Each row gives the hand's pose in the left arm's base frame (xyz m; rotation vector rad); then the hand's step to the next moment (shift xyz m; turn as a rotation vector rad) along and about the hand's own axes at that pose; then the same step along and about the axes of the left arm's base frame.
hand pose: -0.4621 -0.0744 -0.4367 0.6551 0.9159 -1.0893
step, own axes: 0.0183 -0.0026 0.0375 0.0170 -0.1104 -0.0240
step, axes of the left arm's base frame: 0.0119 -0.0400 0.0022 -0.1077 -0.0260 -0.0280
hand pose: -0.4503 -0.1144 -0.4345 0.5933 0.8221 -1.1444
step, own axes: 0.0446 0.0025 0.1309 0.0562 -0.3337 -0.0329
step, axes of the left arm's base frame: 0.0446 -0.1249 0.0394 -0.3143 -0.1118 -0.0656
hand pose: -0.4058 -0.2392 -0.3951 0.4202 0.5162 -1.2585
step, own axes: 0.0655 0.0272 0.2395 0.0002 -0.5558 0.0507
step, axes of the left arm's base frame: 0.0733 -0.1797 0.1572 -0.5298 -0.1727 0.0309
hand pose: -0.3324 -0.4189 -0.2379 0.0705 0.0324 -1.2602
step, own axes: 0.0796 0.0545 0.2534 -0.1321 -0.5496 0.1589
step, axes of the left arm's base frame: 0.0726 -0.0771 0.2496 -0.5659 -0.0528 0.1474
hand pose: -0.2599 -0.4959 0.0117 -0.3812 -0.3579 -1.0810
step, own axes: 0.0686 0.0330 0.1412 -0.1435 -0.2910 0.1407
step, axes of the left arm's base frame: 0.0454 0.0263 0.1516 -0.3364 0.0558 0.0939
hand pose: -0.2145 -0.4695 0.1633 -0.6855 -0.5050 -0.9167
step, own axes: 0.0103 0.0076 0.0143 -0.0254 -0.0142 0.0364
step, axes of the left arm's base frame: 0.0103 0.0080 0.0141 -0.0292 0.0341 0.0126
